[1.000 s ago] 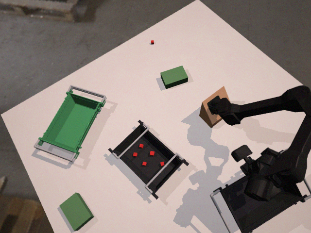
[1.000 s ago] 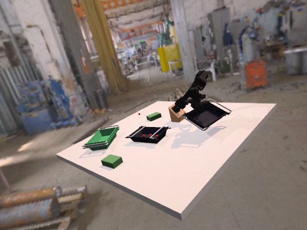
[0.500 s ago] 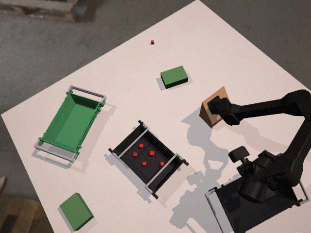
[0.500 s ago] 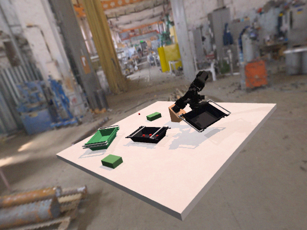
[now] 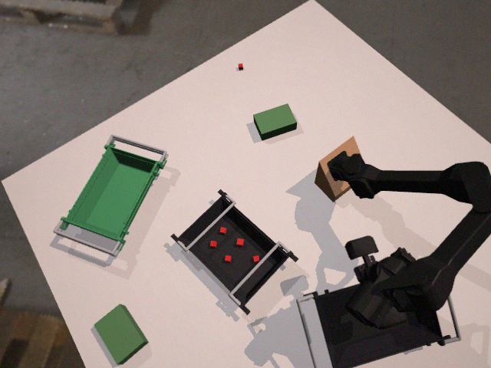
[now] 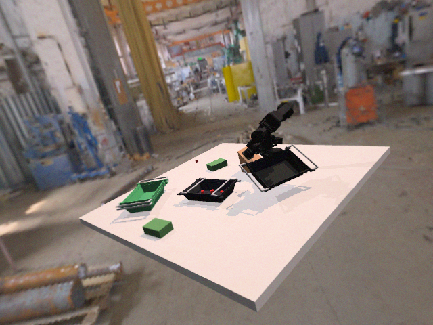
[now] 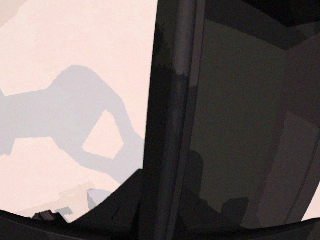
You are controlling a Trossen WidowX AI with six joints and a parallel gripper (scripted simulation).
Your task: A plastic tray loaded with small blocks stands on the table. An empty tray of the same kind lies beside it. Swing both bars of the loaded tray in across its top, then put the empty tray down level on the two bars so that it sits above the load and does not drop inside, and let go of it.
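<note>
My gripper tip is 3 cm short of the black tray and 7 cm to the right of it.
</note>
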